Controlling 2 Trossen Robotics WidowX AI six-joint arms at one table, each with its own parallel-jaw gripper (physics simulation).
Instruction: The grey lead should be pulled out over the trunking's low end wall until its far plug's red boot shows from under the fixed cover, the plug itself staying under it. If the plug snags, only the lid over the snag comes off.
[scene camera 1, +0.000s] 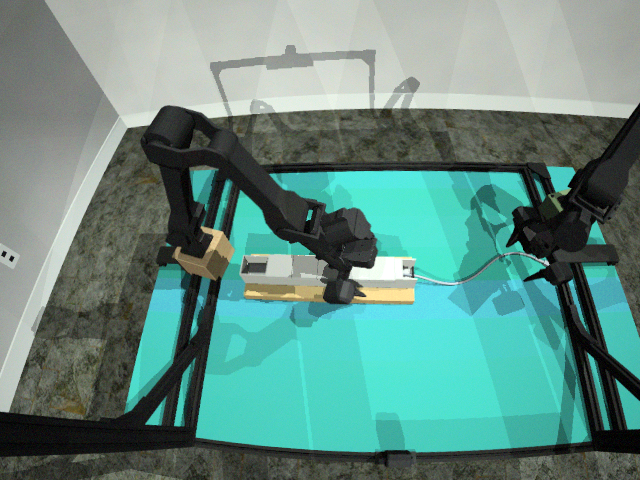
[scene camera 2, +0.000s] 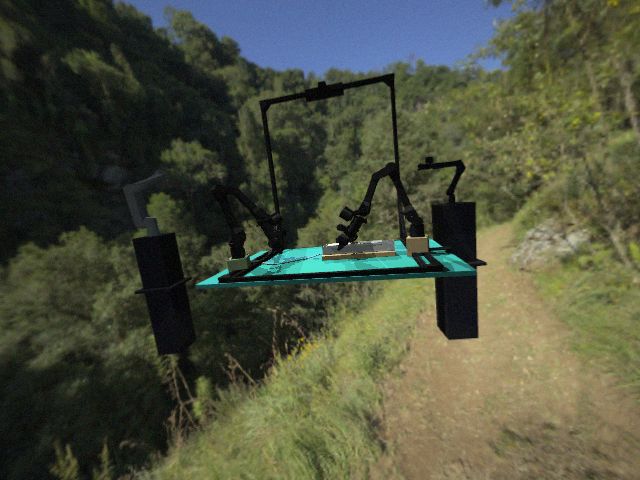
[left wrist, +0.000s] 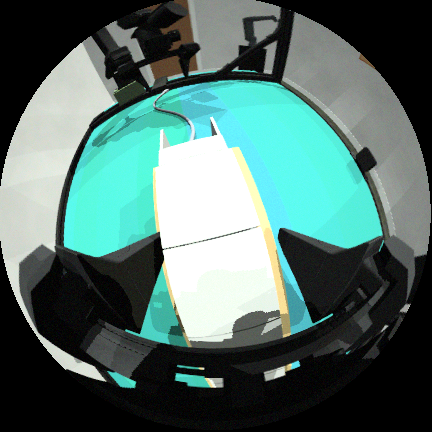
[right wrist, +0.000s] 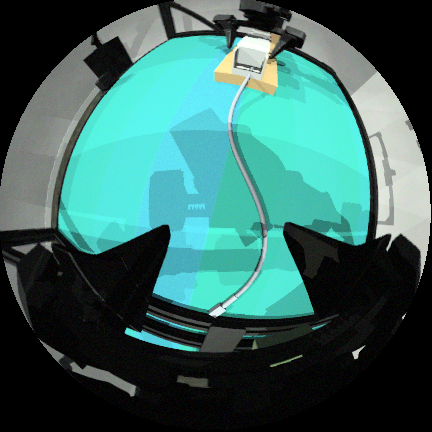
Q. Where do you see my left gripper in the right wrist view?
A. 248, 51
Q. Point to a trunking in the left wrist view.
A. At 256, 200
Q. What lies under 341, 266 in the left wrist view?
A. My left gripper.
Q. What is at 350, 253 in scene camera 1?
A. My left gripper.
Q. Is my right gripper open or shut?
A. Open.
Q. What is my right gripper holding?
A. Nothing.
